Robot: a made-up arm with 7 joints.
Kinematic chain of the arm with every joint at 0, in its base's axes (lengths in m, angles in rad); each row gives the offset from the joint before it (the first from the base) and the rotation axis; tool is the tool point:
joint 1: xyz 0 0 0.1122 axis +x
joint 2: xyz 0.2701 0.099 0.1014 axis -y
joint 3: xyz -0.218 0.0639 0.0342 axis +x
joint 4: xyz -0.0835 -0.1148 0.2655 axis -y
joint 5: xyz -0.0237 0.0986 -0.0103 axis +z
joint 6: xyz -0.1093 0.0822 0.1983 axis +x
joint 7: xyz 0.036 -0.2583 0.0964 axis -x
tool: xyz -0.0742 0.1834 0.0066
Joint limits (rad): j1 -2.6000..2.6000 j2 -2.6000..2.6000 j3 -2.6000..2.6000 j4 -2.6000..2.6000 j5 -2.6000..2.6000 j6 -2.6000..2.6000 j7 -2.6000..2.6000
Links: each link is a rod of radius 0.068 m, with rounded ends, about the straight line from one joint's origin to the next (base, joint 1, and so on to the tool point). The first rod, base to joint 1, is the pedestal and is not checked.
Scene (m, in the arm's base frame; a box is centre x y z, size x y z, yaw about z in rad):
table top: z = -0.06
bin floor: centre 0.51 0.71 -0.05 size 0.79 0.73 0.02 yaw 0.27
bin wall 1: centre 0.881 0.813 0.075 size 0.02 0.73 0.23 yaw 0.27
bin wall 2: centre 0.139 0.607 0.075 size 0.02 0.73 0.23 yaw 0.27
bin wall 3: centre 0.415 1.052 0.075 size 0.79 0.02 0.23 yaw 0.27
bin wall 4: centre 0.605 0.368 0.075 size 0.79 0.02 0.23 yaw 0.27
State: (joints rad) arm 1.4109 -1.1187 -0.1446 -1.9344 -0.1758 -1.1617 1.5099
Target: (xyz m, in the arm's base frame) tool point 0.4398 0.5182 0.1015
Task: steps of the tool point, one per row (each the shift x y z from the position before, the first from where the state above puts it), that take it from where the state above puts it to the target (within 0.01 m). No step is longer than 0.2 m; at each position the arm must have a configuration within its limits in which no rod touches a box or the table.
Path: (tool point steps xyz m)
1: 0.0373 0.1558 0.0580
2: -0.0194 0.1800 0.0419
3: -0.0812 0.1740 0.0292
4: -0.1301 0.1371 0.0302
5: 0.0049 0.0234 -0.1631
6: -0.0049 -0.0234 -0.1554

